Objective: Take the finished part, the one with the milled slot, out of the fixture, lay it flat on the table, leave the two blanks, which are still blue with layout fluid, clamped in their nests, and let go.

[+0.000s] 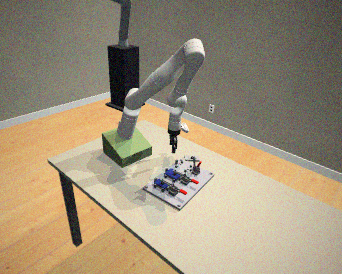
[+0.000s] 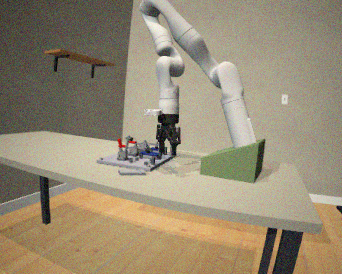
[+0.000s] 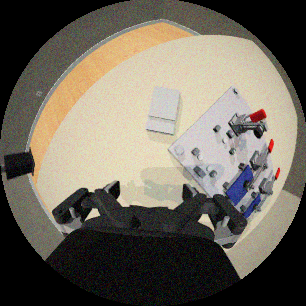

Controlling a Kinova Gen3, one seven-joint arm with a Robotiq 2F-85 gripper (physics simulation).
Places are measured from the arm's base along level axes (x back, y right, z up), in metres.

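Pixels of known places: gripper, fingertip midpoint: [image 1: 172,148] [image 2: 166,154] [image 3: 150,189]; arm's base at its link origin: [image 1: 125,134] [image 2: 244,145].
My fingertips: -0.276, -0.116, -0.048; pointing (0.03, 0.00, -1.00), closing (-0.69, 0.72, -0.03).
For each thing: its middle in the pictures, then the offset to it from my fingertips, as dx, dy, dz. Level surfaces: height alone.
- light grey block at the middle of its body: [image 3: 162,108] [image 2: 131,172] -0.102, -0.077, -0.065
- clamp's red handle at the middle of its body: [image 3: 250,117] [image 2: 120,148] [image 1: 198,167] -0.214, +0.049, -0.010
- table at its surface level: dz -0.070
The finished part, a light grey block [image 2: 132,172] [image 3: 164,106] with a slot line across it near one end, lies flat on the table beside the fixture plate [image 1: 200,183] [image 2: 109,161] [image 3: 196,136], apart from it. Two blue blanks sit in their nests under clamps: one blank [image 1: 172,174] [image 3: 240,185] in the middle nest, the other blank [image 1: 161,184] [image 3: 252,205] in the outer nest. The third nest holds no part; its clamp's red handle [image 1: 199,164] [image 2: 120,143] [image 3: 257,116] is raised. My gripper [image 1: 173,151] [image 2: 168,152] [image 3: 150,189] is open and empty, above the table near the fixture's edge.
The arm stands on a green wedge-shaped base [image 1: 135,155] [image 2: 232,164] on the table [image 1: 250,215] [image 2: 75,172] [image 3: 115,125]. A black pedestal [image 1: 123,75] bearing another arm stands behind it. A wooden shelf [image 2: 75,56] hangs on the wall.
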